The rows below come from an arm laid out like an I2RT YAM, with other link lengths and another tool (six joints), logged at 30 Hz.
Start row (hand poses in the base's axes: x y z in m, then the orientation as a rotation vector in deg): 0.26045 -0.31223 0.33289 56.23 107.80 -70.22
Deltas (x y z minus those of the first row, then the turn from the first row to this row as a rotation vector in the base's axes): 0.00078 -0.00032 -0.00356 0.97 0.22 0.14; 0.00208 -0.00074 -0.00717 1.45 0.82 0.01; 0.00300 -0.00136 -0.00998 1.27 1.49 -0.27; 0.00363 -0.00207 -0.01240 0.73 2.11 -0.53; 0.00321 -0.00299 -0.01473 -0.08 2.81 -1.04; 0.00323 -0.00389 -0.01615 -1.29 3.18 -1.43; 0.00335 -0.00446 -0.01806 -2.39 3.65 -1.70; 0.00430 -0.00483 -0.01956 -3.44 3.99 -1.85; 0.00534 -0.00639 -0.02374 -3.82 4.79 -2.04; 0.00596 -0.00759 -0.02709 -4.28 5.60 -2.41; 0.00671 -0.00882 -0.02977 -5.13 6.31 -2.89; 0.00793 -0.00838 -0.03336 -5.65 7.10 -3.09; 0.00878 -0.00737 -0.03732 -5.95 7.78 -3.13; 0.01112 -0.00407 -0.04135 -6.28 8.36 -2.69; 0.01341 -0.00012 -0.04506 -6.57 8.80 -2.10; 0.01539 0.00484 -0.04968 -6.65 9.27 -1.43; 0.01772 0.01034 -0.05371 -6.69 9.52 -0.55; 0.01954 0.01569 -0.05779 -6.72 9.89 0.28
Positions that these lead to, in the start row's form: 0.26123 -0.31255 0.32933 56.50 108.77 -69.49; 0.26253 -0.31297 0.32572 56.62 109.57 -69.58; 0.26345 -0.31359 0.32291 56.53 109.87 -70.37; 0.26408 -0.31430 0.32049 56.24 109.85 -71.41; 0.26366 -0.31522 0.31816 56.03 109.61 -72.88; 0.26368 -0.31612 0.31674 55.62 108.81 -74.38; 0.26380 -0.31669 0.31483 55.09 108.20 -75.77; 0.26475 -0.31706 0.31333 54.52 107.56 -76.96; 0.26579 -0.31862 0.30915 54.14 107.79 -77.95; 0.26641 -0.31982 0.30580 53.90 107.91 -79.13; 0.26716 -0.32105 0.30312 53.59 107.59 -80.61; 0.26838 -0.32061 0.29953 53.14 107.68 -81.72; 0.26923 -0.31960 0.29557 52.68 107.91 -82.47; 0.27157 -0.31630 0.29154 51.75 108.19 -82.89; 0.27386 -0.31235 0.28783 50.75 108.44 -83.08; 0.27584 -0.30739 0.28321 49.76 108.91 -83.07; 0.27817 -0.30189 0.27918 48.68 109.31 -82.74; 0.27999 -0.29654 0.27510 47.60 109.78 -82.51
